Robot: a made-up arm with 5 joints.
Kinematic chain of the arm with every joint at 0, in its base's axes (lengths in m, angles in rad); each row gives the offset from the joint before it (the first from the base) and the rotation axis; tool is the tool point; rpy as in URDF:
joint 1: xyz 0.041 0 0.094 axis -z
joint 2: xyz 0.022 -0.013 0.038 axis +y
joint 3: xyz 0.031 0 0.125 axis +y
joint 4: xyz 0.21 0 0.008 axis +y
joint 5: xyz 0.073 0.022 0 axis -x
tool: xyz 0 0 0 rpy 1.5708 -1.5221 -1.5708
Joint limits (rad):
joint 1: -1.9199..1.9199
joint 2: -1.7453..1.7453
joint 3: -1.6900..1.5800
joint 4: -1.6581..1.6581
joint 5: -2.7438..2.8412
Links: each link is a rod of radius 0.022 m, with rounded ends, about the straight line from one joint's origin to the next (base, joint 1, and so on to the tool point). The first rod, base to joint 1, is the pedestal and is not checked.
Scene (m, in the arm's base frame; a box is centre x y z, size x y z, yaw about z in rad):
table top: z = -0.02
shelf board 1: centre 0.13 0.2 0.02 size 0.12 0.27 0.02 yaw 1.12
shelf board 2: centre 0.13 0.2 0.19 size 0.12 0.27 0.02 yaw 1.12
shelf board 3: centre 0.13 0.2 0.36 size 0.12 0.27 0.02 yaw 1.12
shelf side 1: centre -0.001 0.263 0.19 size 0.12 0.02 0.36 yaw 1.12
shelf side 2: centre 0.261 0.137 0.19 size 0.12 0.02 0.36 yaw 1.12
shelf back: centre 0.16 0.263 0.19 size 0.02 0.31 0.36 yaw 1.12
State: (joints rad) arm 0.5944 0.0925 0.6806 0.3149 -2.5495
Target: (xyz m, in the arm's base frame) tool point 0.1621 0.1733 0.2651
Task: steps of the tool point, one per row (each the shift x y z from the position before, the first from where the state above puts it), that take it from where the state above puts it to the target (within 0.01 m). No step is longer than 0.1 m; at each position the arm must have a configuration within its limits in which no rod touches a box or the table.
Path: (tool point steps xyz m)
1: 0.0277 0.0278 0.0653
2: 0.0067 0.0384 0.0654
3: -0.0163 0.0408 0.0607
4: -0.0377 0.0347 0.0514
5: -0.0413 0.0353 -0.0031
6: -0.0449 0.0182 -0.0089
7: -0.0422 0.0025 -0.0137
8: 0.0227 0.0318 0.0080
9: 0.0185 0.0375 0.0003
10: 0.0123 0.0412 -0.0083

